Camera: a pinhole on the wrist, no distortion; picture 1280 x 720 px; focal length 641.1 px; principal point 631.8 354.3 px. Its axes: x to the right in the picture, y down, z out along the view. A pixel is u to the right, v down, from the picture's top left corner.
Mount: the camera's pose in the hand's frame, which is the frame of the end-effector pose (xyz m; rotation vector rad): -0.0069 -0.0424 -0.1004 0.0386 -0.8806 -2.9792
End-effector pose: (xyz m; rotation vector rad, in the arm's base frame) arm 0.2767 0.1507 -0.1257 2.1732 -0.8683 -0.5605
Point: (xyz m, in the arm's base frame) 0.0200 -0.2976 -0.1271
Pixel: 437 288
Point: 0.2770 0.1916 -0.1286
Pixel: 792 582
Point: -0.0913 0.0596 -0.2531
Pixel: 839 519
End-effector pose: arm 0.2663 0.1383 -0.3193 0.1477 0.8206 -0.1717
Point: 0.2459 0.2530 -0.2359
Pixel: 875 123
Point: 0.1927 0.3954 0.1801
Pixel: 1210 229
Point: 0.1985 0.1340 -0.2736
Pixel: 1142 508
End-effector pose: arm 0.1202 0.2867 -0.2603 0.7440 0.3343 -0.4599
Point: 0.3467 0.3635 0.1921
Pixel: 632 155
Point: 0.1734 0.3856 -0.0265
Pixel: 767 114
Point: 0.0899 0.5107 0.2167
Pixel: 1001 38
